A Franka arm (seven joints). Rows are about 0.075 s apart.
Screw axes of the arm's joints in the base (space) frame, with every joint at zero. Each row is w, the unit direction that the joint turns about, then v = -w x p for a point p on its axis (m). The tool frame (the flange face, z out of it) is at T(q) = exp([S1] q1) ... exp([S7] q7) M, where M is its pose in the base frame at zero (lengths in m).
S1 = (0, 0, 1, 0, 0, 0)
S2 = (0, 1, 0, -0.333, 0, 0)
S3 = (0, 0, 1, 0, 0, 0)
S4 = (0, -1, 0, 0.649, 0, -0.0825)
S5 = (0, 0, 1, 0, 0, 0)
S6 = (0, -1, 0, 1.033, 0, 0)
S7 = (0, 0, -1, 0, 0.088, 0)
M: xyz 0.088 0 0.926 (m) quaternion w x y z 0 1 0 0
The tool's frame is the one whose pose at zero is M.
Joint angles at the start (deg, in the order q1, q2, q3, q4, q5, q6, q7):
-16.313 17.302 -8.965 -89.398 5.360 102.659 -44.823
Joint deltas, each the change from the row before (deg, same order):
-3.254 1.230 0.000 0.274 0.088 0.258 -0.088
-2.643 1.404 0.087 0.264 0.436 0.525 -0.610
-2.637 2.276 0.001 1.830 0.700 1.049 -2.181
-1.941 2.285 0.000 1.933 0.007 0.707 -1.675
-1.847 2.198 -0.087 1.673 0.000 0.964 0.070
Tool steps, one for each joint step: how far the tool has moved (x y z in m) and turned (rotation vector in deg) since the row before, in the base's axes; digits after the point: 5 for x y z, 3 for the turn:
-0.01182 -0.03441 -0.01115 0.214 0.653 -3.190
-0.00913 -0.02701 -0.01295 0.516 0.365 -2.097
-0.00451 -0.03014 -0.00953 0.013 -0.884 -0.639
-0.00263 -0.02386 -0.00972 -0.439 -0.255 -0.190
-0.00413 -0.02357 -0.01080 -0.581 -0.145 -1.923

